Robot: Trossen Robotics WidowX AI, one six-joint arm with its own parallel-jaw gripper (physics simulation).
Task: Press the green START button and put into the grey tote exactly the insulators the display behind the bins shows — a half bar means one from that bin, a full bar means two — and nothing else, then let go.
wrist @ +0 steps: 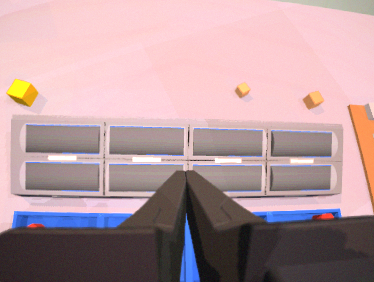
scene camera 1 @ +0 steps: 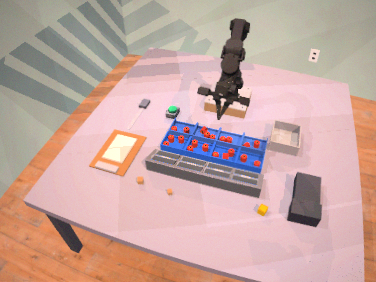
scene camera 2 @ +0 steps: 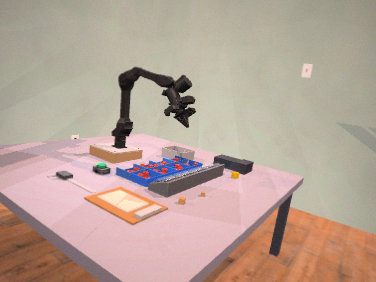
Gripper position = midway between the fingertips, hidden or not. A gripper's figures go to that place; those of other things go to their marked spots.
My gripper (scene camera 1: 218, 120) is 1.08 m from the lens. A dark box (scene camera 1: 305, 208): 1.12 m from the lens. A grey display (scene camera 1: 247, 189) is 1.14 m from the lens. A grey tote (scene camera 1: 285, 137): 1.41 m from the lens. The marked spots on the grey tote and the dark box are 0.42 m apart.
